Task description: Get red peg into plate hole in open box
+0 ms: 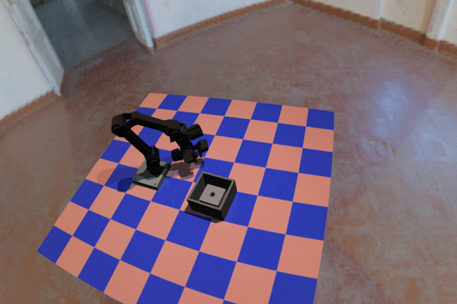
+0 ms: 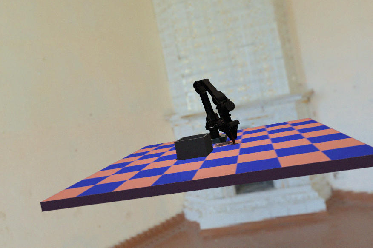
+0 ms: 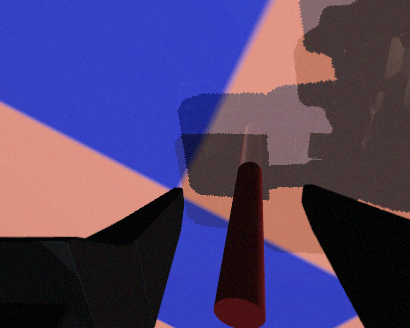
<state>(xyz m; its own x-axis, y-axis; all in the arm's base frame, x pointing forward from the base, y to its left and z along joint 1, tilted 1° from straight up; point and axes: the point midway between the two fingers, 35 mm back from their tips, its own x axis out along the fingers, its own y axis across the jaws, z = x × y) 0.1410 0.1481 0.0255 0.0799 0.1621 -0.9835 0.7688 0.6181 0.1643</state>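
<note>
Now: gripper tip 21 cm short of the grey plate, 16 cm to the left of it and 2 cm below it. The rest, counted from my gripper tip: red peg (2 cm above); then dark box (21 cm ahead, 16 cm to the right).
</note>
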